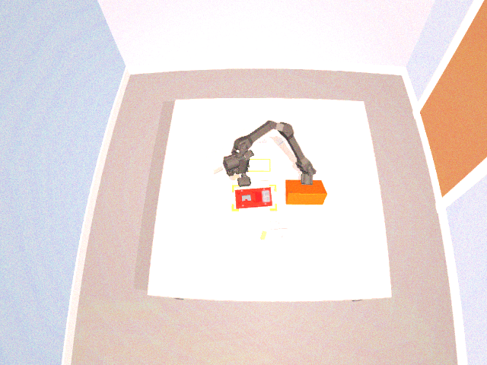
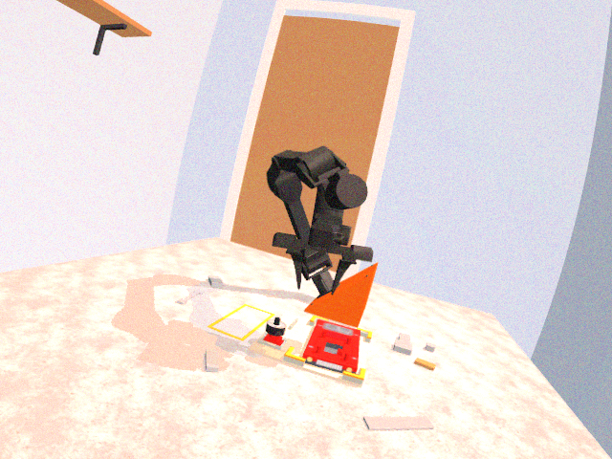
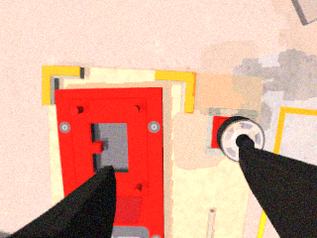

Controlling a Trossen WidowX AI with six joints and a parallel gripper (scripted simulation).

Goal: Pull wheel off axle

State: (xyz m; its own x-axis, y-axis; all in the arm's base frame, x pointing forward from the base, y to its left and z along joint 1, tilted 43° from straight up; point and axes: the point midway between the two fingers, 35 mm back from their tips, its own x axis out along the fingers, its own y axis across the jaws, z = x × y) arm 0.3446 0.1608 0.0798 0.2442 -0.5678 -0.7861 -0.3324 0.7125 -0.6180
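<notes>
Right now my gripper tip is 6 cm to the left of the wheel and 10 cm above it. The rest, counted from my gripper tip: black axle (6 cm to the right, 10 cm below).
</notes>
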